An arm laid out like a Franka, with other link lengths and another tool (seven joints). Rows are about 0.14 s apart.
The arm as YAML. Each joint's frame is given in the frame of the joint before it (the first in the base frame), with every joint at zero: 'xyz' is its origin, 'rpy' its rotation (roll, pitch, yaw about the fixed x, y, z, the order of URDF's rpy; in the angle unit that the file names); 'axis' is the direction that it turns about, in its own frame. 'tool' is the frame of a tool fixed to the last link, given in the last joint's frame.
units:
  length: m
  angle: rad
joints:
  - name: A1
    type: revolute
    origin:
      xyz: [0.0, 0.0, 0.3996]
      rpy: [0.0, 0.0, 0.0]
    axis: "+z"
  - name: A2
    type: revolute
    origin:
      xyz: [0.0, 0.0, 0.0]
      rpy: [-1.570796, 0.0, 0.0]
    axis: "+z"
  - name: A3
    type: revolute
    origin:
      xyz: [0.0, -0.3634, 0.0]
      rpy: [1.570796, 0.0, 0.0]
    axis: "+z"
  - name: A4
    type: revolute
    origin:
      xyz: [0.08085, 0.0, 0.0]
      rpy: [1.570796, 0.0, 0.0]
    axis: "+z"
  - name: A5
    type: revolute
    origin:
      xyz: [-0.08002, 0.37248, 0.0]
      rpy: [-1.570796, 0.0, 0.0]
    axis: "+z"
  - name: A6
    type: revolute
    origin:
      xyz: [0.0, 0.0, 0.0]
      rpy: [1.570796, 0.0, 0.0]
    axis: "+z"
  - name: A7
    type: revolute
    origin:
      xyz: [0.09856, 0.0, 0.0]
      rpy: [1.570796, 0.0, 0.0]
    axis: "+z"
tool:
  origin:
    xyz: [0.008, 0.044, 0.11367]
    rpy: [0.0, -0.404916, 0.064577]
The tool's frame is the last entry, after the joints.
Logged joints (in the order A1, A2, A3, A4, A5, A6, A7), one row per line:
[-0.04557, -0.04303, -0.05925, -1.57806, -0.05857, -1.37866, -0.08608]
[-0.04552, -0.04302, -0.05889, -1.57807, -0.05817, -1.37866, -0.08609]
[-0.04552, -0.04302, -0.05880, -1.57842, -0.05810, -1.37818, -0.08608]
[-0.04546, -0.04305, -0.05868, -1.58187, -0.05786, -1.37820, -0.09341]
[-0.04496, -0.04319, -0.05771, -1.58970, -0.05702, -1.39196, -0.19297]
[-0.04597, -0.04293, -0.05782, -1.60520, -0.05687, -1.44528, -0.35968]
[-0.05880, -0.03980, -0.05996, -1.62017, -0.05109, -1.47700, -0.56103]
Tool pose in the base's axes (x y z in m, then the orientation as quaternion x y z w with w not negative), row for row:
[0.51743, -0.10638, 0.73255, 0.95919, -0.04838, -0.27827, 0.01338]
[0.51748, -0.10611, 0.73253, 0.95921, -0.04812, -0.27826, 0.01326]
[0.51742, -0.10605, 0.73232, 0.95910, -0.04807, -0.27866, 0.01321]
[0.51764, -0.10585, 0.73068, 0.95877, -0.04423, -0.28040, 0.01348]
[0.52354, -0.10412, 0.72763, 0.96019, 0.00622, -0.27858, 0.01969]
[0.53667, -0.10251, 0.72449, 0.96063, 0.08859, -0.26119, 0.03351]
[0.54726, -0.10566, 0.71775, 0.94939, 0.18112, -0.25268, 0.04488]
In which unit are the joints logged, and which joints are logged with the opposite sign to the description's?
The joints are logged in radians. Opposite sign: A6.
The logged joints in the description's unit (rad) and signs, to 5 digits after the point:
[-0.04557, -0.04303, -0.05925, -1.57806, -0.05857, 1.37866, -0.08608]
[-0.04552, -0.04302, -0.05889, -1.57807, -0.05817, 1.37866, -0.08609]
[-0.04552, -0.04302, -0.05880, -1.57842, -0.05810, 1.37818, -0.08608]
[-0.04546, -0.04305, -0.05868, -1.58187, -0.05786, 1.37820, -0.09341]
[-0.04496, -0.04319, -0.05771, -1.58970, -0.05702, 1.39196, -0.19297]
[-0.04597, -0.04293, -0.05782, -1.60520, -0.05687, 1.44528, -0.35968]
[-0.05880, -0.03980, -0.05996, -1.62017, -0.05109, 1.47700, -0.56103]

